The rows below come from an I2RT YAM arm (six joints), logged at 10 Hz.
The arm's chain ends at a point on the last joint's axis. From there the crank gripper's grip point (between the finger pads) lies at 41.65 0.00 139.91 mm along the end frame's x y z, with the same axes.
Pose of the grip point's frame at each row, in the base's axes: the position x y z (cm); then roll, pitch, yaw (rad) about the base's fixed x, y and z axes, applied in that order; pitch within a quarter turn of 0, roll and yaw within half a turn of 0:
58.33 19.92 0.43 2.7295 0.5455 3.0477
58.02 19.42 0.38 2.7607 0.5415 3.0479
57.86 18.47 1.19 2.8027 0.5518 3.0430
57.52 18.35 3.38 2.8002 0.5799 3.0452
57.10 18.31 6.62 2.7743 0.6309 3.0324
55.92 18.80 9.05 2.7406 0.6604 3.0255
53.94 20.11 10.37 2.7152 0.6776 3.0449
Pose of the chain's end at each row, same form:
54.73 14.63 13.55 2.7295 0.5455 3.0477
54.42 14.53 13.66 2.7607 0.5415 3.0479
54.05 14.17 14.61 2.8027 0.5518 3.0430
53.35 14.05 16.69 2.8002 0.5799 3.0452
52.24 13.79 19.62 2.7743 0.6309 3.0324
50.71 13.91 21.78 2.7406 0.6604 3.0255
48.66 14.81 22.91 2.7152 0.6776 3.0449

